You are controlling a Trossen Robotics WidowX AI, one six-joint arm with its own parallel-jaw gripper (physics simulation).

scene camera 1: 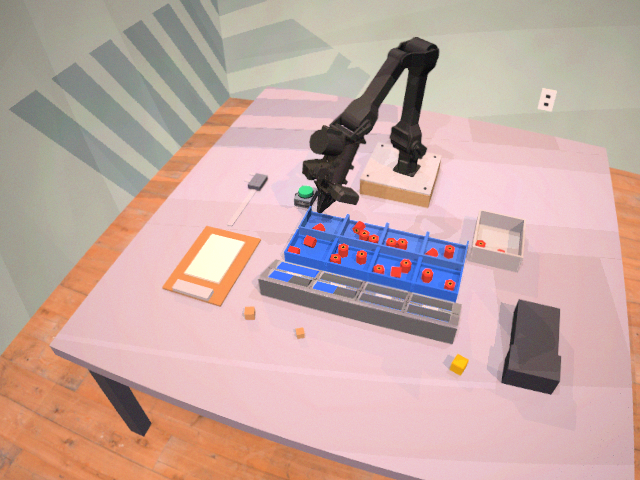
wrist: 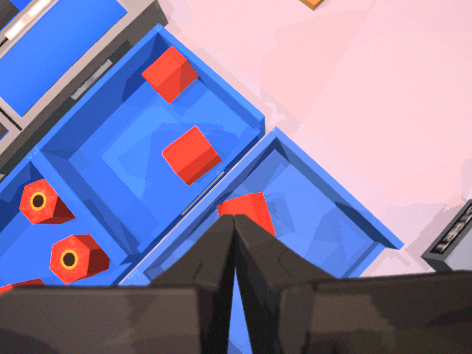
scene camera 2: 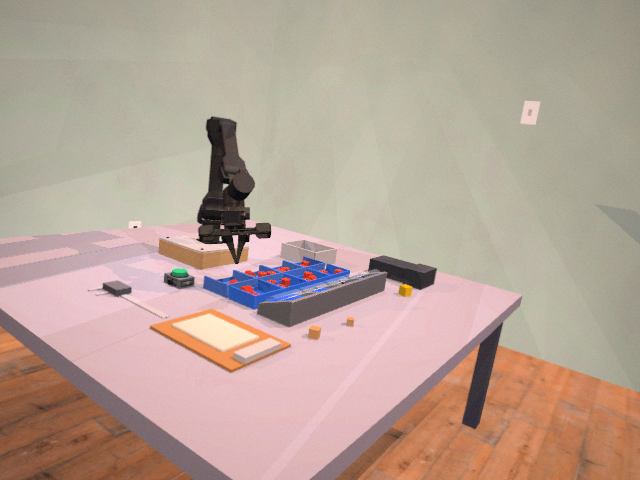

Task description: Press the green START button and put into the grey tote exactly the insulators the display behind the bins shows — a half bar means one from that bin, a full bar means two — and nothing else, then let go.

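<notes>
My gripper (scene camera 1: 321, 208) (scene camera 2: 236, 261) (wrist: 233, 225) is shut and empty above the button-side bin at the left end of the blue bins (scene camera 1: 312, 261) (scene camera 2: 242, 299). A red insulator (scene camera 1: 318, 227) (wrist: 250, 207) lies in that bin, partly behind the fingertips in the wrist view. Two insulators (scene camera 1: 309, 241) (wrist: 192, 155) (scene camera 1: 294, 250) (wrist: 170, 75) lie in the neighbouring display-side bin. The grey tote (scene camera 1: 496, 258) (scene camera 2: 293, 253) holds two visible insulators (scene camera 1: 480, 243) (scene camera 1: 500, 251). The display (scene camera 1: 356, 310) (scene camera 2: 336, 304) shows one full and one half blue bar at its left end, then another half bar. The green START button (scene camera 1: 305, 191) (scene camera 2: 179, 272) stands beside the gripper.
An orange clipboard (scene camera 1: 176, 268) (scene camera 2: 191, 341), a grey device (scene camera 1: 257, 181) (scene camera 2: 116, 287), two small orange cubes (scene camera 1: 249, 313) (scene camera 1: 299, 333), a yellow cube (scene camera 1: 459, 364) (scene camera 2: 405, 290) and a black box (scene camera 1: 532, 341) (scene camera 2: 403, 270) lie around the bins. The arm's wooden base (scene camera 1: 395, 195) (scene camera 2: 206, 257) stands behind them.
</notes>
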